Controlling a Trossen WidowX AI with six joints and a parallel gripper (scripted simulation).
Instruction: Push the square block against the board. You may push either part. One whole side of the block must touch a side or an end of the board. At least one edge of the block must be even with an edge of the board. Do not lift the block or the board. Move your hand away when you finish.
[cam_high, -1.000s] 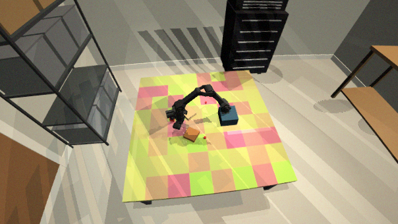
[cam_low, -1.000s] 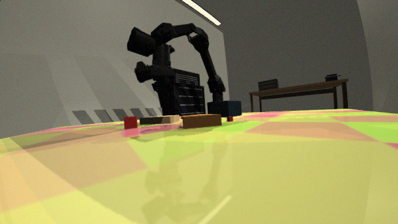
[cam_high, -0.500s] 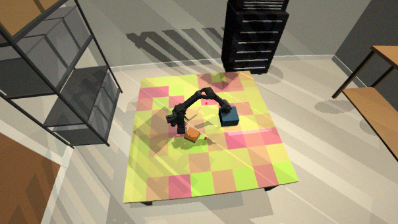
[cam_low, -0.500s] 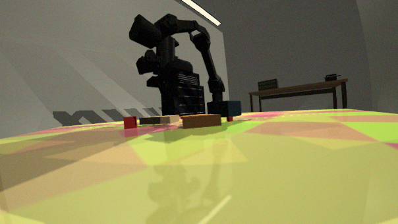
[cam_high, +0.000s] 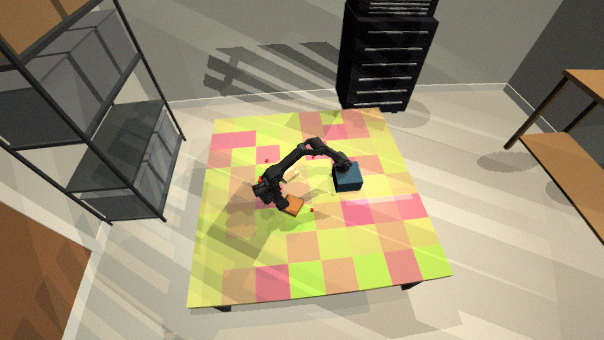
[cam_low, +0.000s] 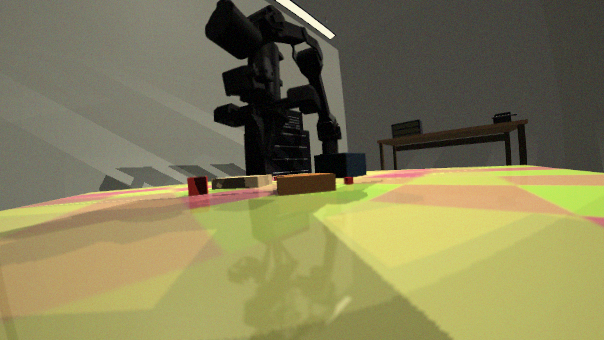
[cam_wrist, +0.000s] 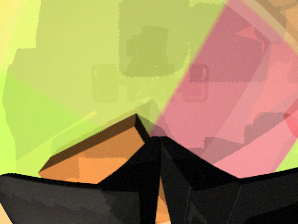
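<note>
Now: gripper tip 8 cm past the orange square block, 5 cm above it and 1 cm to the left of it. Also, from my gripper tip: tan board: 26 cm to the right, 5 cm below, 5 cm behind; red cube: 18 cm to the right, 8 cm ahead, 5 cm below.
</note>
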